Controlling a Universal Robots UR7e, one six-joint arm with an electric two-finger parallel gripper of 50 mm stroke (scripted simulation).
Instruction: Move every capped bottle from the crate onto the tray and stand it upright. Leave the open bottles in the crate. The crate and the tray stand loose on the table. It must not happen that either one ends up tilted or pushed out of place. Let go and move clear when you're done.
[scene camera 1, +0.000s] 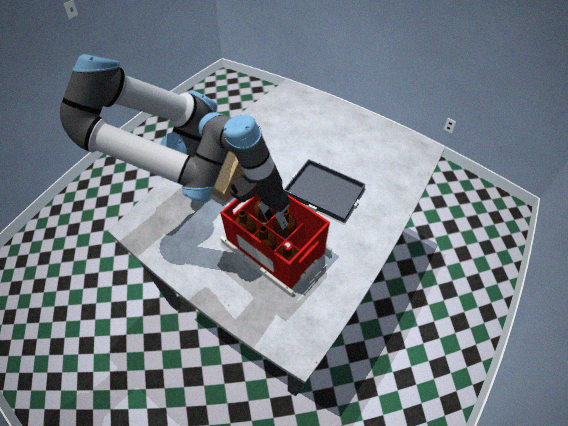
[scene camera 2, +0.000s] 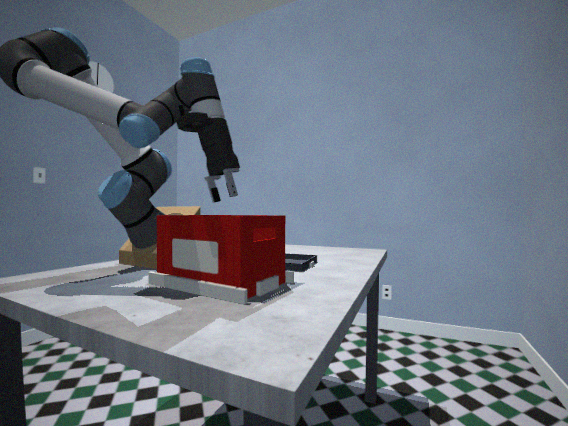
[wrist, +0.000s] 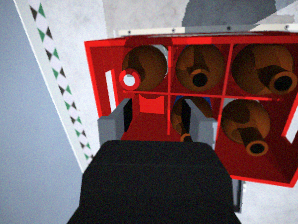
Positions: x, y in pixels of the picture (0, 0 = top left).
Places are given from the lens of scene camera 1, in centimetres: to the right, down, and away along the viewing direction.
my gripper (scene camera 1: 277, 222): -2, 3, 102
dark tray (scene camera 1: 318, 184): 13, -11, 138
